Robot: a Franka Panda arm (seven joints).
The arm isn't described. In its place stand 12 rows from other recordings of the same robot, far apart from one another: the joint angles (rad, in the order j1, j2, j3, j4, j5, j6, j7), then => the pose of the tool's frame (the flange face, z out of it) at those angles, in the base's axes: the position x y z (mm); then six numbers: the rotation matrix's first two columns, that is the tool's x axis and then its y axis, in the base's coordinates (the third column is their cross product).
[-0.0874, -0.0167, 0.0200, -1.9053, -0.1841, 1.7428, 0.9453] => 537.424 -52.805 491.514 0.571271 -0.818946 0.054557 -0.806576 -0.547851 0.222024
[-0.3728, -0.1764, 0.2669, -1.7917, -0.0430, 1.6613, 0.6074] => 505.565 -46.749 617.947 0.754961 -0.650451 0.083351 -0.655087 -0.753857 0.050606
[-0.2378, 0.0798, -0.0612, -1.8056, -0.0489, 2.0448, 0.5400] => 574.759 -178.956 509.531 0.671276 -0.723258 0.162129 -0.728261 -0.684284 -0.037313
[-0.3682, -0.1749, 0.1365, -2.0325, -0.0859, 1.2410, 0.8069] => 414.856 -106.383 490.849 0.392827 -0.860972 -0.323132 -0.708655 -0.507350 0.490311
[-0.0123, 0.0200, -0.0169, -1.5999, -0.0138, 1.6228, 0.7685] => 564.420 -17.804 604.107 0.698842 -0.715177 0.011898 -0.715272 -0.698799 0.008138
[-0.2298, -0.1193, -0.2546, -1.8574, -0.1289, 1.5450, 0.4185] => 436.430 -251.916 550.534 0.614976 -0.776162 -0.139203 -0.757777 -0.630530 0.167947
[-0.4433, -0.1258, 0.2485, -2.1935, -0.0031, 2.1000, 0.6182] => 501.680 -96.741 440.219 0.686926 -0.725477 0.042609 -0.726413 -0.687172 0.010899
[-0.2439, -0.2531, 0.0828, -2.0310, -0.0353, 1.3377, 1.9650] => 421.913 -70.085 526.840 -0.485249 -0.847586 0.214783 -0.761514 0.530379 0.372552
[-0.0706, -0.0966, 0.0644, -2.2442, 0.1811, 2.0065, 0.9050] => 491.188 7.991 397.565 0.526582 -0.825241 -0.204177 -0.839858 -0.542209 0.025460
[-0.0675, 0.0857, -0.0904, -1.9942, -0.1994, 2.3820, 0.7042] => 593.056 -95.293 450.076 0.692947 -0.639224 0.333492 -0.665159 -0.745260 -0.046380
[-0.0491, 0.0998, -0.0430, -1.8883, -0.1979, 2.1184, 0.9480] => 596.264 -63.366 465.240 0.570453 -0.791435 0.219576 -0.812456 -0.582944 0.009588
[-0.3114, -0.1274, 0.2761, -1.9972, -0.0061, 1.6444, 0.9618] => 495.434 -13.502 496.245 0.527237 -0.844133 -0.097263 -0.818146 -0.535223 0.210175
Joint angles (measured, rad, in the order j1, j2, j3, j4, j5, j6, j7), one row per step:
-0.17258, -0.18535, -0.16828, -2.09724, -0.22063, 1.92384, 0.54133
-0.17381, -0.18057, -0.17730, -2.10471, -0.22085, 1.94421, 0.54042
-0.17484, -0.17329, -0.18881, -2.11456, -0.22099, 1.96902, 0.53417
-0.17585, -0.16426, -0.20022, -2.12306, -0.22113, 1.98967, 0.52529
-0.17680, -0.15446, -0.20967, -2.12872, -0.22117, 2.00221, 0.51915
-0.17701, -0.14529, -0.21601, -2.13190, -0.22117, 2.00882, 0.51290
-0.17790, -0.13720, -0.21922, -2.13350, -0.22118, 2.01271, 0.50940
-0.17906, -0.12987, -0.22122, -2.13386, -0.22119, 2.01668, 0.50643
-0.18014, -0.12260, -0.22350, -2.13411, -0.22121, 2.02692, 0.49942
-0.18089, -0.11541, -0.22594, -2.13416, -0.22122, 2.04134, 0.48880
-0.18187, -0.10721, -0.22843, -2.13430, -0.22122, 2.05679, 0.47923
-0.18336, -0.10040, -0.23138, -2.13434, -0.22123, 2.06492, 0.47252
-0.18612, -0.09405, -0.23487, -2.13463, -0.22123, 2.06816, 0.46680
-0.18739, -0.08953, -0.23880, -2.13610, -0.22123, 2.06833, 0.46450
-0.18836, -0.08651, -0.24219, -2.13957, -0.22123, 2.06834, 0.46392
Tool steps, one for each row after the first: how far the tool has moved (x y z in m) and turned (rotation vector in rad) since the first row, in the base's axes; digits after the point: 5 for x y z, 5 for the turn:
-0.00007, -0.00490, -0.00432, -0.00050, -0.00767, -0.00533
-0.00020, -0.01085, -0.01066, -0.00037, -0.01402, -0.00687
-0.00046, -0.01678, -0.01758, 0.00058, -0.01550, -0.00652
-0.00076, -0.02180, -0.02420, 0.00243, -0.01163, -0.00843
-0.00068, -0.02503, -0.02980, 0.00446, -0.00500, -0.00754
-0.00032, -0.02712, -0.03429, 0.00592, 0.00129, -0.00746
0.00032, -0.02883, -0.03780, 0.00657, 0.00555, -0.00700
0.00156, -0.03076, -0.04069, 0.00552, 0.00443, -0.00166
0.00328, -0.03270, -0.04309, 0.00326, -0.00024, 0.00812
0.00512, -0.03480, -0.04596, 0.00077, -0.00495, 0.01677
0.00579, -0.03722, -0.04874, 0.00010, -0.00474, 0.02037
0.00541, -0.04038, -0.05185, 0.00098, -0.00036, 0.02033
0.00448, -0.04283, -0.05486, 0.00288, 0.00557, 0.01747
0.00317, -0.04464, -0.05805, 0.00526, 0.01170, 0.01377

